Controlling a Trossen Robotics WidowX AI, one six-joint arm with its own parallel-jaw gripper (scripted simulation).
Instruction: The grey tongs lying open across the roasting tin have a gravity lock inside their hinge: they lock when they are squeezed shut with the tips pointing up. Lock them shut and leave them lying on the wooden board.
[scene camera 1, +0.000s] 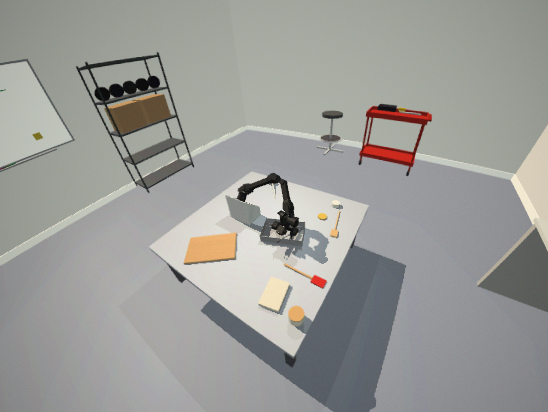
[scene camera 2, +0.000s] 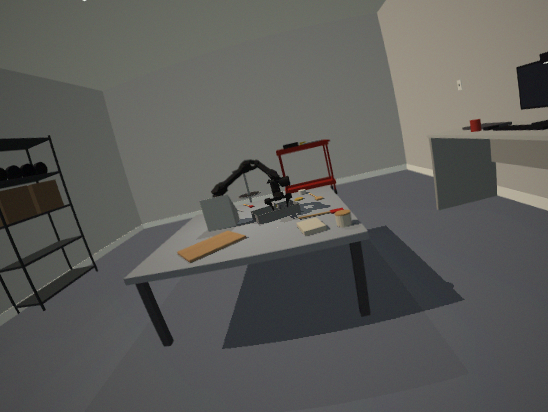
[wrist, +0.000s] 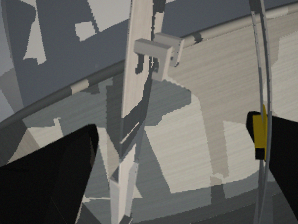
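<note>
A wooden board is present in the scene, as is my gripper, open and holding nothing.
</note>
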